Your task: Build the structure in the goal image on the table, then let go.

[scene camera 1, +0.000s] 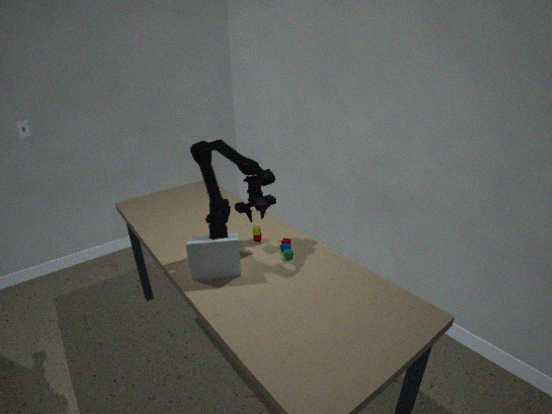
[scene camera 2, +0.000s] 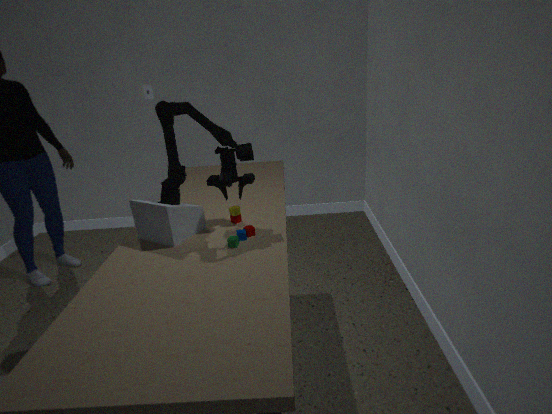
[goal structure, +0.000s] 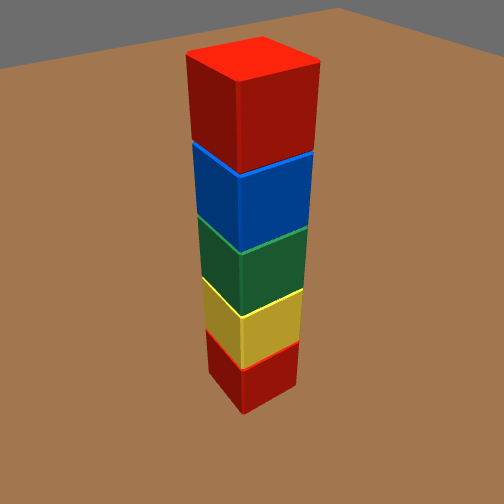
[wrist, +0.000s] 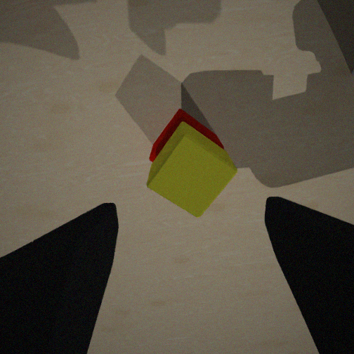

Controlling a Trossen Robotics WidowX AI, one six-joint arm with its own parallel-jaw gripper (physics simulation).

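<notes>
A yellow cube sits on top of a red cube, which stands on the table. My gripper is open and empty, pointing down above this stack. In the wrist view the stack shows turned at an angle to the fingers. A second red cube, a blue cube and a green piece lie in a row beside the stack.
A white slanted block stands on the table by the arm's base. A person stands beyond the table's left side in the second scene view. A wall runs along the table's far side in the first scene view.
</notes>
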